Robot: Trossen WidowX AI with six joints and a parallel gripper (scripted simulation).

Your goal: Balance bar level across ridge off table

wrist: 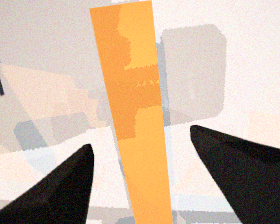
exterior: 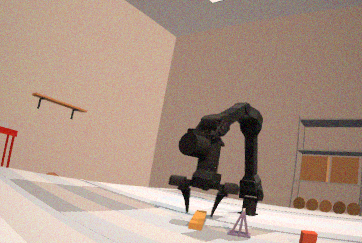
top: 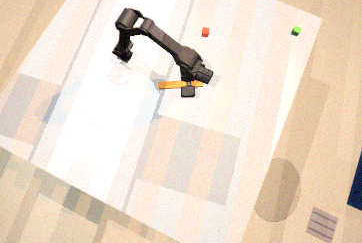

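Right now my gripper tip is 3 cm past the orange bar, 1 cm to the left of it and 2 cm above it. Also, from my gripper tip: red block 3 cm behind, 29 cm to the left, 1 cm below; green cube 39 cm ahead, 51 cm to the left, 1 cm below.
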